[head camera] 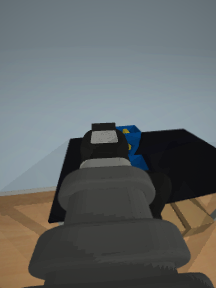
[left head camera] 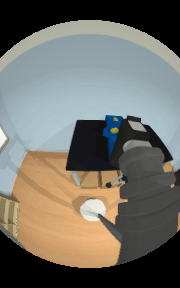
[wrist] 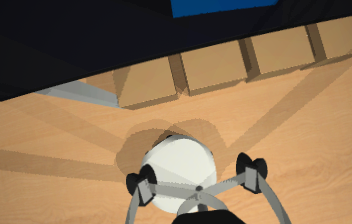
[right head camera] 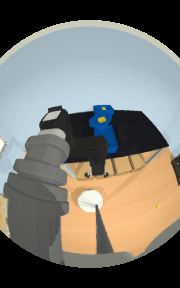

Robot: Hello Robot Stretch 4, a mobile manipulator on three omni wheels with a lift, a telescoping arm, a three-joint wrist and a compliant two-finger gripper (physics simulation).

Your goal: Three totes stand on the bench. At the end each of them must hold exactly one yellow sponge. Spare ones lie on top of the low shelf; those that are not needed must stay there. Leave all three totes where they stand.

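Places are measured from the robot's base along level axes (x ahead, y left, z up), in millimetres.
Pixels of known places: gripper, fingertip midpoint: [left head camera: 115, 185] [wrist: 195, 171] [right head camera: 96, 175]; robot's base, link origin: [left head camera: 92, 209] [wrist: 179, 169] [right head camera: 90, 200].
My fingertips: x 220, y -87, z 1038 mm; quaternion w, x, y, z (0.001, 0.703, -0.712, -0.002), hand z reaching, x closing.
Note:
For each thing: its top centre in the pictures, then the offset to it from my fingertips. Level surfaces: height alone.
- black bench, surface height: dz -151 mm
- back tote, top centre: [head camera: 125, 129] [right head camera: 102, 106] [left head camera: 115, 117] dx +1038, dy -165, dz -51 mm
- middle tote, top centre: [head camera: 124, 142] [right head camera: 101, 115] [left head camera: 114, 126] dx +747, dy -105, dz -51 mm
- front tote, top centre: [head camera: 133, 169] [right head camera: 104, 134] [left head camera: 119, 145] dx +408, dy -100, dz -51 mm
- small yellow piece, top centre: [right head camera: 158, 205] dx -665, dy -1360, dz -1020 mm
Three blue totes stand in a row on the black bench [head camera: 175, 155] [left head camera: 90, 145] [right head camera: 135, 130] [wrist: 75, 45]. The back tote [head camera: 134, 129] [left head camera: 108, 118] holds a yellow sponge [head camera: 126, 131] [left head camera: 115, 119] [right head camera: 104, 108]; the middle tote [right head camera: 94, 121] holds another yellow sponge [head camera: 129, 147] [left head camera: 114, 130] [right head camera: 102, 119]. The front tote [head camera: 138, 161] [right head camera: 106, 140] [wrist: 225, 6] shows no sponge in its visible part; the arm hides some of it. My gripper [left head camera: 116, 182] [right head camera: 96, 175] [wrist: 195, 171] is open and empty, in front of the bench's near edge and above the floor.
A wooden shelf [left head camera: 17, 220] stands at the left; yellow patches show at the left edge of the right head view. A small yellow piece [right head camera: 158, 206] lies on the floor at the right. Cardboard-coloured boxes [wrist: 215, 67] stand under the bench. A white disc [left head camera: 93, 210] [wrist: 180, 165] is below my gripper.

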